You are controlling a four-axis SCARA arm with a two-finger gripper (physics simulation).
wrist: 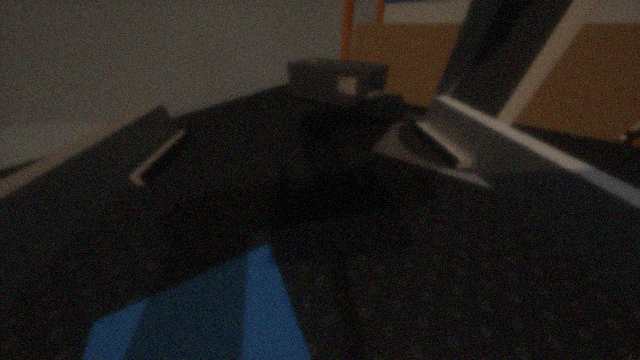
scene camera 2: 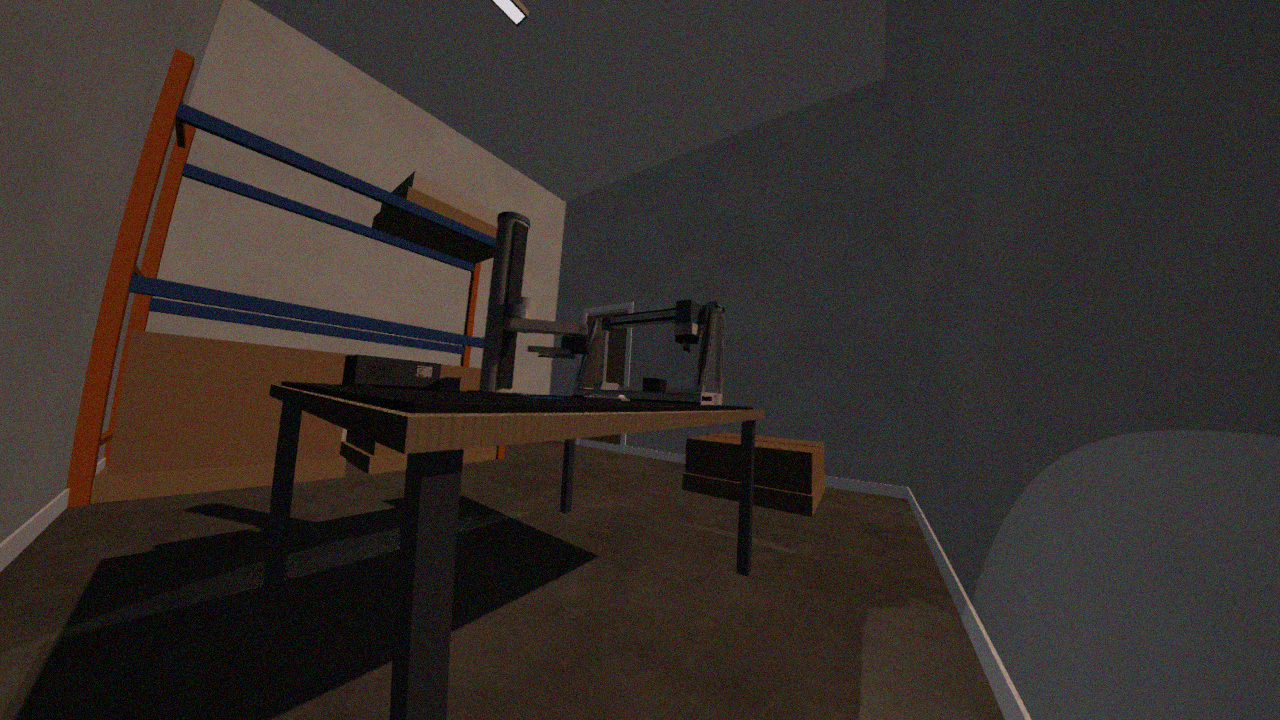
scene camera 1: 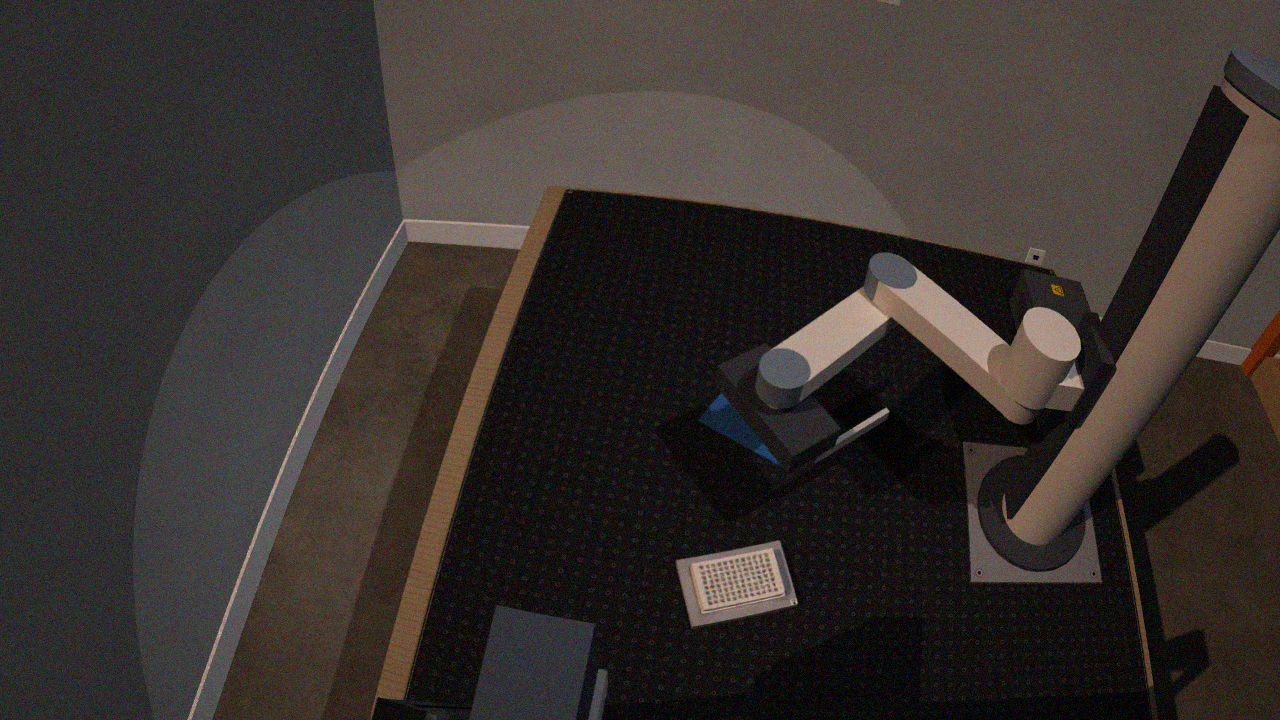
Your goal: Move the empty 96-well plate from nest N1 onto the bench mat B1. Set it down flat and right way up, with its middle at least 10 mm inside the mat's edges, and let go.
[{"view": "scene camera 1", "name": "gripper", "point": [854,376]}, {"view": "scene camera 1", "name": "white 96-well plate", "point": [737,581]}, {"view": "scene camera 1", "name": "grey nest N1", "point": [687,585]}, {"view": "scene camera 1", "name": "blue bench mat B1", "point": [721,416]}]
